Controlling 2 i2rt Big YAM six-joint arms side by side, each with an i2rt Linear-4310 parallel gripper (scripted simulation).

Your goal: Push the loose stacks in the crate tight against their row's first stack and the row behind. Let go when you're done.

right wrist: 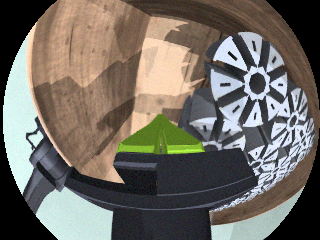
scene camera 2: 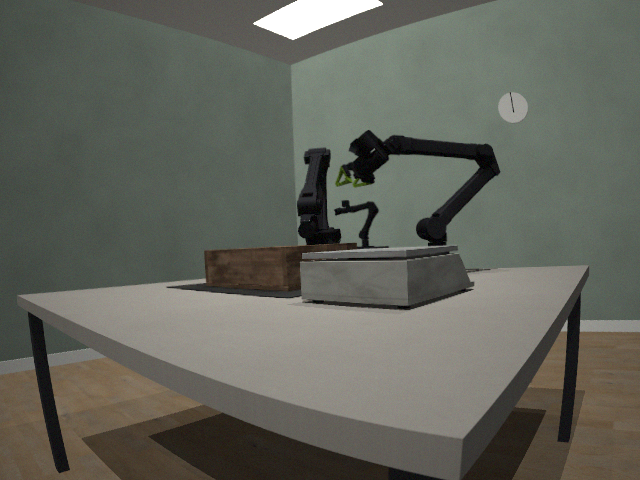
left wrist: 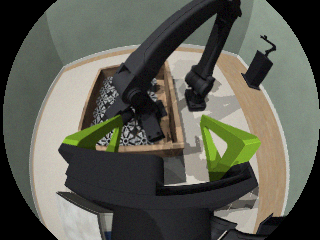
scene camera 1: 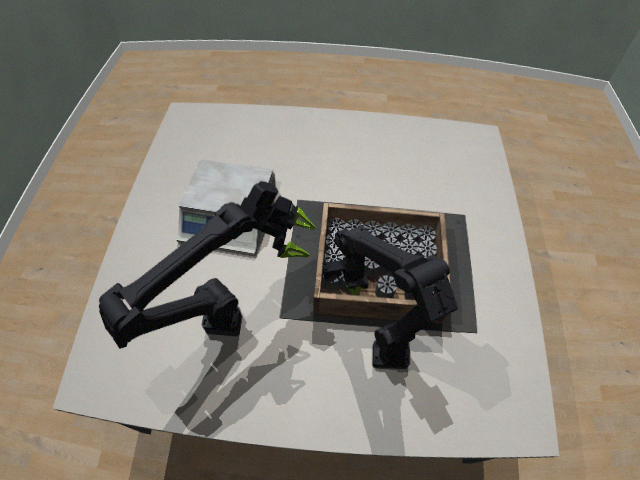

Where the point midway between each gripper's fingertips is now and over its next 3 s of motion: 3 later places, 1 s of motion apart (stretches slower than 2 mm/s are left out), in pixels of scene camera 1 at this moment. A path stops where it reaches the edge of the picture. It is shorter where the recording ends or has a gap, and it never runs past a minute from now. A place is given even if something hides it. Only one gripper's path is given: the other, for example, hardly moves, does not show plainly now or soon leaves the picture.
The left gripper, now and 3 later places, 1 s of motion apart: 312, 241; 305, 237; 300, 234; 303, 234
